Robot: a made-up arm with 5 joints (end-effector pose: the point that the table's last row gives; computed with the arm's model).
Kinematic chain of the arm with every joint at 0, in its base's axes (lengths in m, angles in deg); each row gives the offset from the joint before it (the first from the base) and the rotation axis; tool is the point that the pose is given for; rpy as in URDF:
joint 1: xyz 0.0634 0 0.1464 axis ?
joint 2: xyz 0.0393 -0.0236 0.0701 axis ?
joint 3: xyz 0.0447 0 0.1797 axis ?
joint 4: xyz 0.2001 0 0.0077 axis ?
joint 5: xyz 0.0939 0.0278 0 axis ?
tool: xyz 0 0 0 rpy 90 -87.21 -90
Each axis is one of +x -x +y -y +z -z.
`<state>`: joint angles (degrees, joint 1 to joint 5).
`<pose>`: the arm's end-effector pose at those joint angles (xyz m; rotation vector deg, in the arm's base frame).
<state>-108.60 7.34 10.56 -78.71 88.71</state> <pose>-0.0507 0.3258 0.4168 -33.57 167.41 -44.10</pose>
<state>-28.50 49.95 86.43 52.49 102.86</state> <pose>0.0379 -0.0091 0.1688 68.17 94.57 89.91</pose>
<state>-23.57 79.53 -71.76 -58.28 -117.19</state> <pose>0.5046 0.1970 0.2582 141.28 -46.52 -39.80</pose>
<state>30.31 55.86 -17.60 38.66 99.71</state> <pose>0.4076 -0.1964 0.0710 -12.40 -6.15 66.31</pose>
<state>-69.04 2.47 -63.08 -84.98 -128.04</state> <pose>0.0973 0.1002 0.6253 -126.29 -22.12 -34.70</pose>
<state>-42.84 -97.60 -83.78 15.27 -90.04</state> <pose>-0.2590 -0.2932 0.2471 -98.54 40.14 -35.19</pose>
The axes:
joint 1: -z
joint 2: +y
joint 3: +y
joint 4: +y
joint 5: -x

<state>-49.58 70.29 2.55 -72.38 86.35</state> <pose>0.3091 0.2949 0.0453 -31.58 -103.35 99.96</pose>
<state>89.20 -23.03 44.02 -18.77 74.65</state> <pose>0.0717 -0.2935 0.3312 -86.86 -14.49 -13.80</pose>
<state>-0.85 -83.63 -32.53 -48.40 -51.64</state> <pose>-0.2566 -0.0005 0.4821 -50.26 95.97 -37.17</pose>
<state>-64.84 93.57 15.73 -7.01 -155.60</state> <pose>0.1178 0.1258 -0.1225 -12.80 -5.07 -93.16</pose>
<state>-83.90 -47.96 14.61 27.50 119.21</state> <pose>0.0796 0.1915 0.4960 34.83 119.43 -110.55</pose>
